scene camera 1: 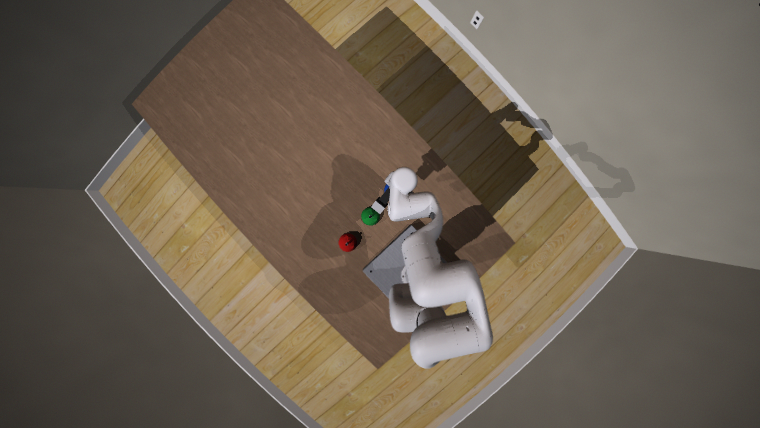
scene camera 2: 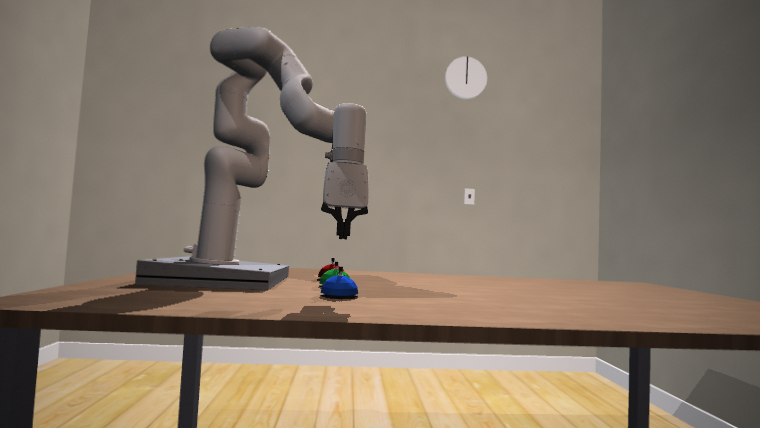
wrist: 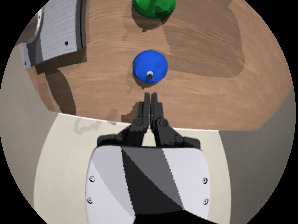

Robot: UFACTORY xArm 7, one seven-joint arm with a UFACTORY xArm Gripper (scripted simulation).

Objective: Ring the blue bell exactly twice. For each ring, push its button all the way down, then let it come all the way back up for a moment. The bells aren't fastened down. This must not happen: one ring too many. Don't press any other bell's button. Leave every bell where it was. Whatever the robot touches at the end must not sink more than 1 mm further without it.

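Observation:
Gripper (scene camera 2: 342,239), also (wrist: 150,100). Blue bell (scene camera 2: 345,288), also (wrist: 152,64).

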